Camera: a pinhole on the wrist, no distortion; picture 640 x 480 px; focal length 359.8 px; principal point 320.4 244.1 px. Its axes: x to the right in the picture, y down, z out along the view. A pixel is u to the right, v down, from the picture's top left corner.
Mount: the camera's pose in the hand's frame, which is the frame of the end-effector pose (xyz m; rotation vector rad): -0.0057 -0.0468 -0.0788 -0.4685 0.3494 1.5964
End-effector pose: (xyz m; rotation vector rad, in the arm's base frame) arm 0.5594 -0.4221 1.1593 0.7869 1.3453 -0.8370
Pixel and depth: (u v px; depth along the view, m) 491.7 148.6 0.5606
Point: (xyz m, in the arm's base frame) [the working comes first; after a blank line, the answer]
In the camera's frame: 0.2669 -0.1488 0.5606

1.1124 -0.4383 1.1008
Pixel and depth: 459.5 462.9 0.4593
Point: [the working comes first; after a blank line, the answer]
In the camera's frame: 0.1776 0.2793 0.4593

0.9221 -0.4359 1.5073
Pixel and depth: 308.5 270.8 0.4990
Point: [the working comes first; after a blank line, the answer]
In the camera's frame: -0.0165 0.0370 0.4990

0.8908 -0.6392 1.2715
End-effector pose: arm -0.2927 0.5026 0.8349 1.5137 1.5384 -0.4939
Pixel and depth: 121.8 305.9 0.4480
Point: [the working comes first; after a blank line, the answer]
In the camera's frame: -0.2473 0.0769 0.4480

-0.2202 0.0896 0.6871
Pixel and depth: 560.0 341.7 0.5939
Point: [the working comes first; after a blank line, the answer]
In the camera's frame: 0.3955 0.1611 0.5939

0.2839 0.2814 1.0752
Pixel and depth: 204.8 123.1 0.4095
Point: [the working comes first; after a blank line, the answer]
In the camera's frame: -0.1316 -0.1377 0.4095

-0.1207 0.2927 0.5881
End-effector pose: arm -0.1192 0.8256 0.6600 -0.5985 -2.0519 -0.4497
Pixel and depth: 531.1 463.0 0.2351
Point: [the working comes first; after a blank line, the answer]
In the camera's frame: 0.1377 0.1430 0.2351

0.0289 0.9537 0.4997
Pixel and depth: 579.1 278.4 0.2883
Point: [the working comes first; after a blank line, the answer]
In the camera's frame: 0.2073 0.0275 0.2883

0.0227 1.0668 0.5902
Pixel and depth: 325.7 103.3 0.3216
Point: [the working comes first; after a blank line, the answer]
In the camera's frame: 0.0047 -0.1259 0.3216

-0.2277 1.0576 0.6440
